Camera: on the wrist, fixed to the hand. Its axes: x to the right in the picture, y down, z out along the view.
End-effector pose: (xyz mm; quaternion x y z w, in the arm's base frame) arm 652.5 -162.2 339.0 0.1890 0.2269 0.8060 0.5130
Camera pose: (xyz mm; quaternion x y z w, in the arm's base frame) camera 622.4 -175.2 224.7 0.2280 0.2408 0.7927 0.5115
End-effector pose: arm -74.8 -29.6 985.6 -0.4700 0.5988 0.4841 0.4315
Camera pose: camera -44.2 -142.9 1004.9 -0.4415 0.6038 0.4757 0.4629
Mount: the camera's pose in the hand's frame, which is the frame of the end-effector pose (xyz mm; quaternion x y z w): -8.0 -36.8 -112.8 0.0345 -0.0265 0.0006 0.9991
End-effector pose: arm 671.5 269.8 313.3 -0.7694 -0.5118 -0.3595 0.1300
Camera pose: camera 590.0 216.5 381.5 -0.7740 -0.5267 -0.3210 0.1431
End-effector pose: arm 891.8 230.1 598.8 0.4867 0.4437 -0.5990 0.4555
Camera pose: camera 876.9 348.0 595.0 0.4863 0.4102 -0.6264 0.4504
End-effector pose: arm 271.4 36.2 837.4 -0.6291 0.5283 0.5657 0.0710
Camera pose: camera 372.2 -20.7 864.4 -0.6108 0.5458 0.5637 0.1063
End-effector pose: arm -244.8 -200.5 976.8 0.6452 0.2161 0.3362 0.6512
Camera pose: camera -325.1 -125.7 931.0 0.6761 0.2098 0.3117 0.6338
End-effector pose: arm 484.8 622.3 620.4 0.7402 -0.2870 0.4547 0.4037
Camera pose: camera 460.8 738.4 630.2 0.7653 -0.2822 0.4448 0.3699
